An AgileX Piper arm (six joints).
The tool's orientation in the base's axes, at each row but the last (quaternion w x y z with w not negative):
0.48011, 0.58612, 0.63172, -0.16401
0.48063, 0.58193, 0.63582, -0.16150
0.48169, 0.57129, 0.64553, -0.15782
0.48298, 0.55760, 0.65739, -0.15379
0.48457, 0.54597, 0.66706, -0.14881
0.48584, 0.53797, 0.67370, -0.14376
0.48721, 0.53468, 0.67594, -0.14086
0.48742, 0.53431, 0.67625, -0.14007
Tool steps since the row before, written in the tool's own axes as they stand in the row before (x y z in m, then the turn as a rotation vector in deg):
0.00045, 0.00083, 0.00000, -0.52, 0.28, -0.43
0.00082, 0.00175, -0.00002, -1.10, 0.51, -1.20
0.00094, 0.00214, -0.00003, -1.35, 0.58, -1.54
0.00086, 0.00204, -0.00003, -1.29, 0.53, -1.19
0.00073, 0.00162, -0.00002, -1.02, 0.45, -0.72
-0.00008, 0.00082, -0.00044, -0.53, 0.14, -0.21
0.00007, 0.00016, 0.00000, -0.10, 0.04, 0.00
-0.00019, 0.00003, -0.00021, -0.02, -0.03, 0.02
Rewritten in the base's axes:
0.00081, 0.00048, -0.00006, 0.00, 0.10, 0.72
0.00167, 0.00097, -0.00003, -0.20, 0.41, 1.64
0.00200, 0.00121, 0.00000, -0.32, 0.54, 2.03
0.00186, 0.00120, 0.00001, -0.20, 0.30, 1.80
0.00145, 0.00102, -0.00005, -0.02, 0.09, 1.32
0.00048, 0.00058, 0.00055, -0.01, -0.11, 0.58
0.00014, 0.00010, 0.00000, 0.03, -0.04, 0.09
-0.00009, 0.00005, 0.00027, -0.02, -0.04, 0.00

